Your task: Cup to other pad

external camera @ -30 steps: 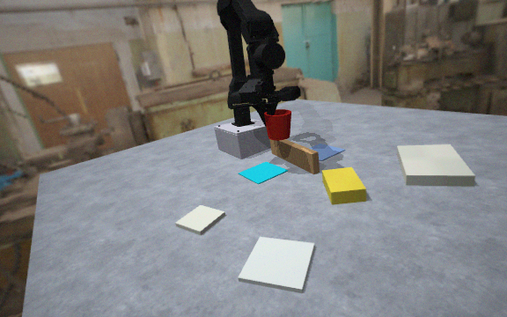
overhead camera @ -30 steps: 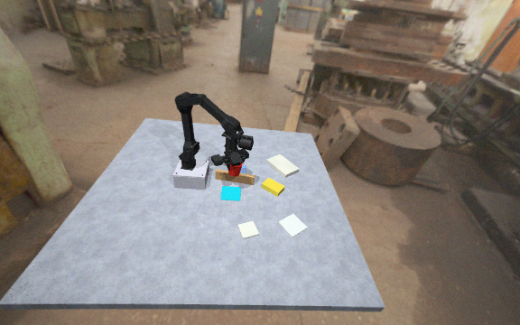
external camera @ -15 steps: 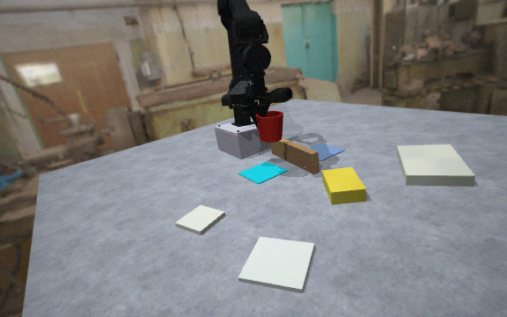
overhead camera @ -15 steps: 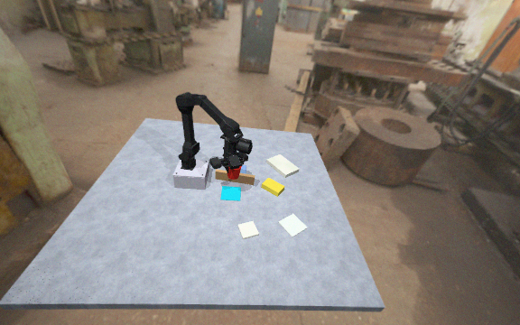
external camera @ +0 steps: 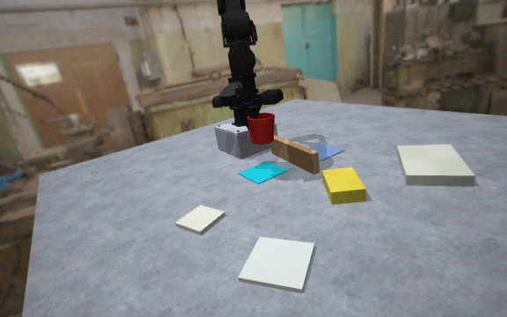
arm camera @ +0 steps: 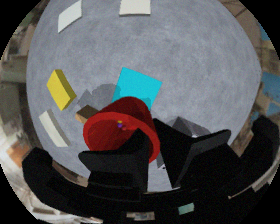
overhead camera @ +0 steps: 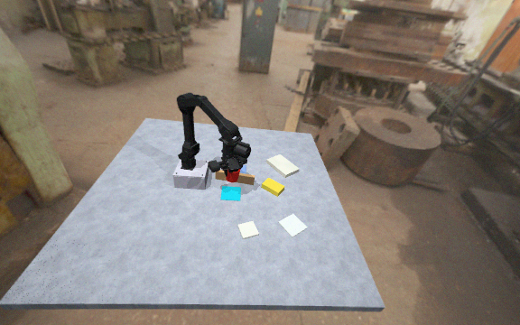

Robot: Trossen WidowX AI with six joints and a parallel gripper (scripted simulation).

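My gripper tip is 30 mm short of the cyan pad and 130 mm above it. Also, from my gripper tip: blue pad (30 mm ahead, 210 mm to the left, 130 mm below); then wooden block (30 mm ahead, 100 mm to the left, 100 mm below); then red cup (20 mm ahead, 20 mm to the left).
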